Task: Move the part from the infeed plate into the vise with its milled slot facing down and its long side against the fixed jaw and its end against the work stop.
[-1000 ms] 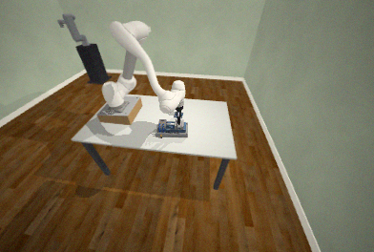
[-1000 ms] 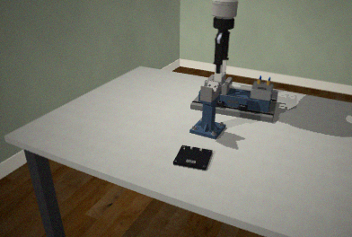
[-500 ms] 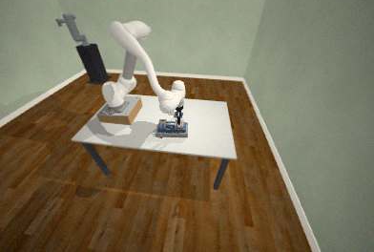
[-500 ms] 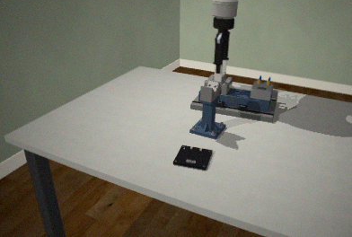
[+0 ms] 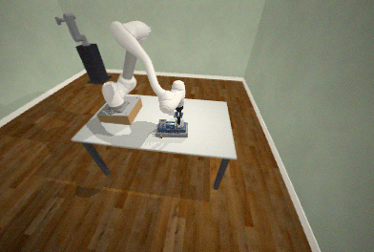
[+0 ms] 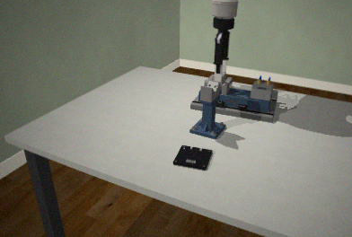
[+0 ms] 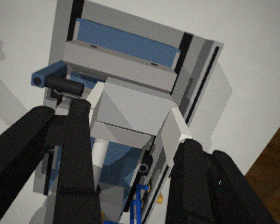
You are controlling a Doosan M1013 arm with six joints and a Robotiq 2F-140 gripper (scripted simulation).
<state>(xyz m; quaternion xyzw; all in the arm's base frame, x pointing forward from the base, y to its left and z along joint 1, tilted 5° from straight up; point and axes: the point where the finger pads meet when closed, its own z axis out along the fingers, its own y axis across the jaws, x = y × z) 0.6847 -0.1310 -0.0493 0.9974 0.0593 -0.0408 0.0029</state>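
Right now my hand is 3 cm above the part. Round my hand: cylinder rod (9 cm behind, 1 cm to the left, 5 cm below); then fixed jaw (3 cm ahead, 2 cm to the left, 5 cm below); then work stop (1 cm behind, 7 cm to the left, 3 cm below).
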